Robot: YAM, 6 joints.
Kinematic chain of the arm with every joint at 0, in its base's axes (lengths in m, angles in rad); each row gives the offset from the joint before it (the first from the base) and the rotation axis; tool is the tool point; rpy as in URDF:
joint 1: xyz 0 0 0.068 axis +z
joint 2: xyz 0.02 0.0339 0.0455 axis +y
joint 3: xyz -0.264 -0.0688 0 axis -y
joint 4: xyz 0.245 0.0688 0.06 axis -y
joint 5: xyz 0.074 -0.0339 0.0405 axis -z
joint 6: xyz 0.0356 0 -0.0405 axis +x
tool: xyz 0 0 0 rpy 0 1.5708 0
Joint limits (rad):
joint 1: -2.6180..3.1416
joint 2: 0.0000..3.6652
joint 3: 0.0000..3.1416
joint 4: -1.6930..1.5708
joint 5: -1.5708..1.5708
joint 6: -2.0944..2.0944
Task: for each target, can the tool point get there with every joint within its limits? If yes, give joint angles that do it. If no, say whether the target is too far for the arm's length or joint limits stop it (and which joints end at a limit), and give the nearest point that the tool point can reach.
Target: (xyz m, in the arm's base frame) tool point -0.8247 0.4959 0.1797
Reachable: no: too far | nearest point -0.5522 0.3320 0.1574 | short by 0.319 m
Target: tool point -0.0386 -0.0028 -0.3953
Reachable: no: joint limits stop it (at a limit: joint 1, joint 2) | nearest point -0.0725 -0.0009 -0.3345 | short by 0.070 m
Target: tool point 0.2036 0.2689 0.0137
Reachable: yes | joints 0.8734 2.5363 1.5073 -1.3731 -0.4854 0.7010
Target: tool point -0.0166 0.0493 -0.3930
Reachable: no: joint limits stop it (at a limit: joint 2) | nearest point -0.0257 0.0762 -0.3389 | short by 0.061 m
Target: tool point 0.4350 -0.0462 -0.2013
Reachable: yes | joints -0.1844 3.3172 2.2448 -0.6636 -1.3062 1.5324
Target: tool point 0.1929 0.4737 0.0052
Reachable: yes | joints 1.2073 2.6076 1.6772 0.0625 0.3390 -0.8702
